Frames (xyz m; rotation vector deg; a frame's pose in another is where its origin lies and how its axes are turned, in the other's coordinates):
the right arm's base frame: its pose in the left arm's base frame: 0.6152 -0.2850 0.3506 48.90 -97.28 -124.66
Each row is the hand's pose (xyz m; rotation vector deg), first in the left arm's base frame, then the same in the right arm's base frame.
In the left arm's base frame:
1: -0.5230 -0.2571 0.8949 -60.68 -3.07 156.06
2: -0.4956 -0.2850 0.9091 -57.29 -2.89 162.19
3: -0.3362 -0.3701 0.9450 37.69 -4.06 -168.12
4: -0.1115 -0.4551 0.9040 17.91 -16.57 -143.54
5: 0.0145 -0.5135 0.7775 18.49 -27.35 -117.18
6: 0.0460 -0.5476 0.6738 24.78 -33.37 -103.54
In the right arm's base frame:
1: 0.7333 0.6810 0.7688 -59.12 -7.91 -51.35
2: 0.7222 0.6982 0.7326 -61.70 -8.14 -45.67
3: 0.6299 0.7323 0.5768 -66.29 -10.55 -23.62
4: 0.5079 0.6836 0.3715 -65.40 -3.58 7.94
5: 0.4753 0.5615 0.2325 -56.81 13.52 28.78
6: 0.4985 0.4685 0.1715 -48.93 25.29 34.95

